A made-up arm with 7 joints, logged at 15 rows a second.
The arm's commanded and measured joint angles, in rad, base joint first. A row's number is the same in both.
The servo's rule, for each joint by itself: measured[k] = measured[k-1] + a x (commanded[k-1-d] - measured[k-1]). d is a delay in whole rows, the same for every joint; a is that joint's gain. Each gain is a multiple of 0.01, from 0.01 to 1. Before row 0 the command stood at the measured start. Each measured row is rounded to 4 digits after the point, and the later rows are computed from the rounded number. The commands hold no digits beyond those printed.
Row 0, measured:
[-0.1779 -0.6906 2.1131 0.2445 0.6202 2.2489 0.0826]
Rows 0 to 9, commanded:
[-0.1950 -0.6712 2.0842 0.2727 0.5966 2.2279 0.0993]
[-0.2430 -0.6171 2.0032 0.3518 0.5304 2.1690 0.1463]
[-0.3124 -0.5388 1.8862 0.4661 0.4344 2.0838 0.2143]
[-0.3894 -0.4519 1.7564 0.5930 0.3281 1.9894 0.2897]
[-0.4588 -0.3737 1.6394 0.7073 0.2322 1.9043 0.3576]
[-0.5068 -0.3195 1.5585 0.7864 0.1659 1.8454 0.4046]
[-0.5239 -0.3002 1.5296 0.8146 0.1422 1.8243 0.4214]
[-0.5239 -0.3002 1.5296 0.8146 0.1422 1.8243 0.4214]
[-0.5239 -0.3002 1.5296 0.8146 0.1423 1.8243 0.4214]
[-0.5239 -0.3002 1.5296 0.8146 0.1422 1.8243 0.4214]
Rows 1 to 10, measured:
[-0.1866 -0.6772 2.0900 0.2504 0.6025 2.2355 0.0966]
[-0.2154 -0.6357 2.0206 0.2717 0.5484 2.1929 0.1383]
[-0.2649 -0.5688 1.9131 0.3125 0.4629 2.1231 0.2021]
[-0.3284 -0.4881 1.7877 0.3714 0.3618 2.0375 0.2757]
[-0.3949 -0.4092 1.6691 0.4419 0.2646 1.9523 0.3445]
[-0.4520 -0.3473 1.5806 0.5142 0.1906 1.8839 0.3950]
[-0.4887 -0.3148 1.5398 0.5773 0.1543 1.8458 0.4172]
[-0.5067 -0.3047 1.5316 0.6271 0.1452 1.8320 0.4207]
[-0.5155 -0.3016 1.5300 0.6665 0.1430 1.8271 0.4213]
[-0.5198 -0.3006 1.5297 0.6976 0.1424 1.8253 0.4214]
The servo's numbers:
d 0
a 0.51 0.69 0.80 0.21 0.75 0.64 0.84

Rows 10 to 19, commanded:
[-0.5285 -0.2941 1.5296 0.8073 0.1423 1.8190 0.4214]
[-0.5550 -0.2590 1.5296 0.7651 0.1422 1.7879 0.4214]
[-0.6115 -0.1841 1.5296 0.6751 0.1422 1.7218 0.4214]
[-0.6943 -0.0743 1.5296 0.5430 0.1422 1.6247 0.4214]
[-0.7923 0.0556 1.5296 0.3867 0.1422 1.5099 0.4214]
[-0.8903 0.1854 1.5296 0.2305 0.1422 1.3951 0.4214]
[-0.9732 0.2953 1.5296 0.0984 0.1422 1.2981 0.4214]
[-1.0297 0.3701 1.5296 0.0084 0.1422 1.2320 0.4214]
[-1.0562 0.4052 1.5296 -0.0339 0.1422 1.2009 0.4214]
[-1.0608 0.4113 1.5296 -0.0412 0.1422 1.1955 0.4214]
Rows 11 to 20, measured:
[-0.5242 -0.2961 1.5296 0.7206 0.1423 1.8213 0.4214]
[-0.5399 -0.2705 1.5296 0.7299 0.1422 1.7999 0.4214]
[-0.5764 -0.2109 1.5296 0.7184 0.1422 1.7499 0.4214]
[-0.6365 -0.1166 1.5296 0.6816 0.1422 1.6698 0.4214]
[-0.7160 0.0022 1.5296 0.6197 0.1422 1.5675 0.4214]
[-0.8049 0.1286 1.5296 0.5380 0.1422 1.4572 0.4214]
[-0.8907 0.2436 1.5296 0.4457 0.1422 1.3554 0.4214]
[-0.9616 0.3309 1.5296 0.3539 0.1422 1.2764 0.4214]
[-1.0098 0.3822 1.5296 0.2725 0.1422 1.2281 0.4214]
[-1.0358 0.4023 1.5296 0.2066 0.1422 1.2072 0.4214]

